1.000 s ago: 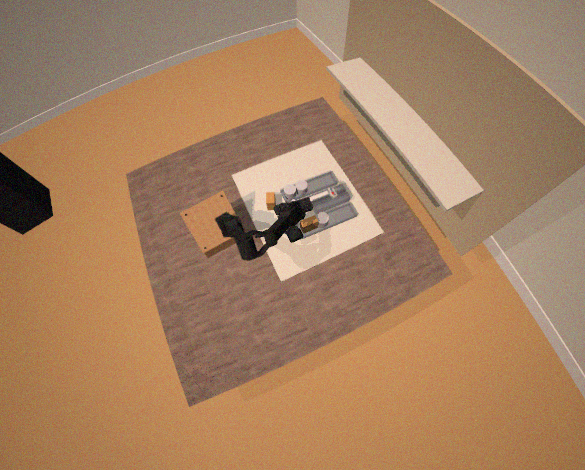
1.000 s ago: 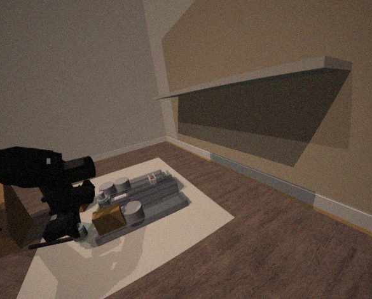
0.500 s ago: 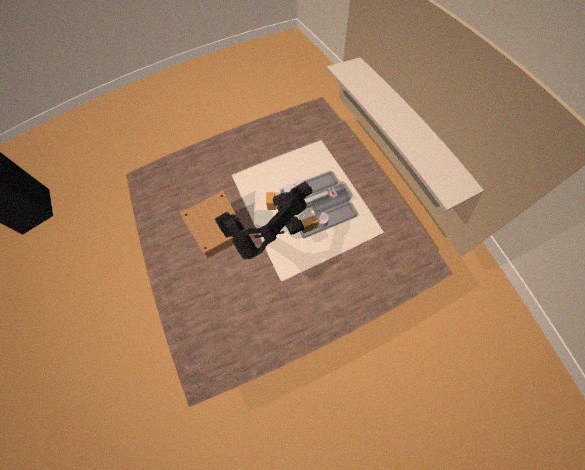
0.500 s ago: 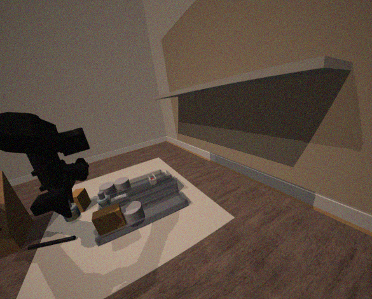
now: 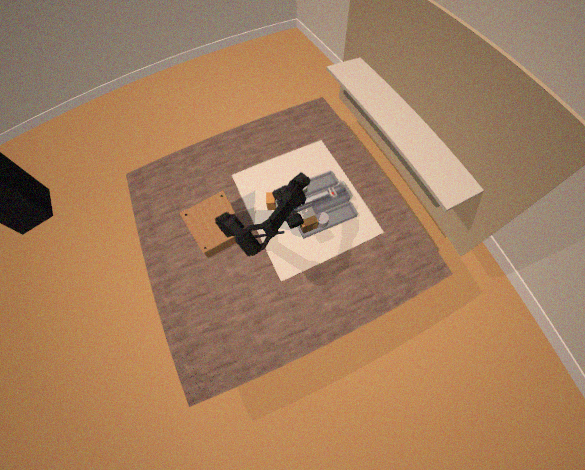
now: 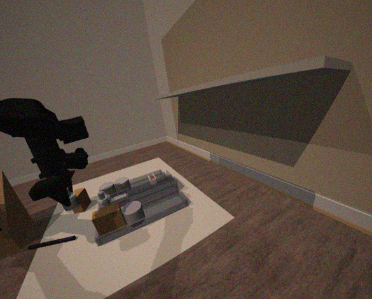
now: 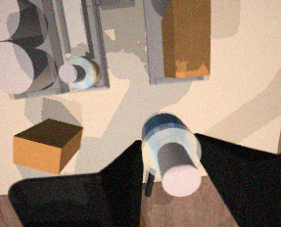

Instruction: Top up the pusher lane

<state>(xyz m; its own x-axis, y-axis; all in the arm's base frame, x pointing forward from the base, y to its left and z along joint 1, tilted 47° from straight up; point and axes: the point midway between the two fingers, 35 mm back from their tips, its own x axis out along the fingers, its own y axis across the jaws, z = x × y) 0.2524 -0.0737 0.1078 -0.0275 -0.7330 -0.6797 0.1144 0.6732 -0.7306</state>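
Now: gripper tip 22 cm short of the grey lane rack, 10 cm above it and 3 cm to the right of it. Also, from my gripper tip: black pen (11 cm below, 10 cm behind, 2 cm to the left).
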